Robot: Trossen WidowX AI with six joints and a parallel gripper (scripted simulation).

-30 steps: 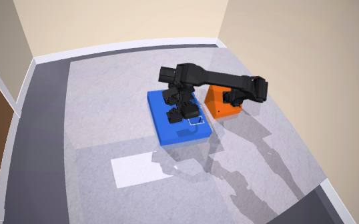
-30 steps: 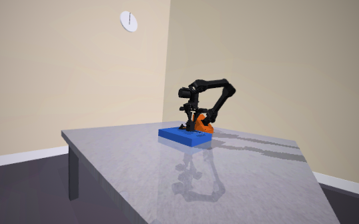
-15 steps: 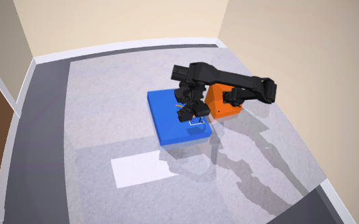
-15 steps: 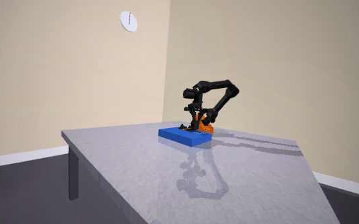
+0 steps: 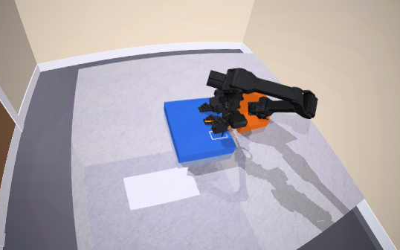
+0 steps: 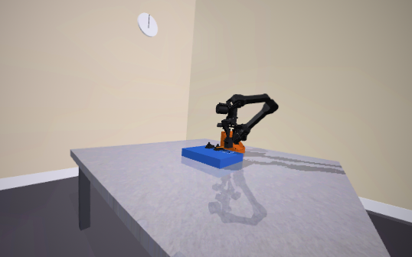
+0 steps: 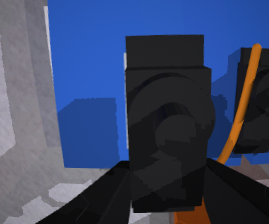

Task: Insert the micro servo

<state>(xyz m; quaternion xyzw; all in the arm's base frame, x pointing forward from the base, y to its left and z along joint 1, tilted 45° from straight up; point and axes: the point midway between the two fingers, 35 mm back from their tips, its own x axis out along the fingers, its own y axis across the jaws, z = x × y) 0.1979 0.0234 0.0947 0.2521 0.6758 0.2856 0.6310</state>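
Right now the blue deck is 120 mm ahead of my gripper tip, 100 mm below it and 80 mm to the right of it.
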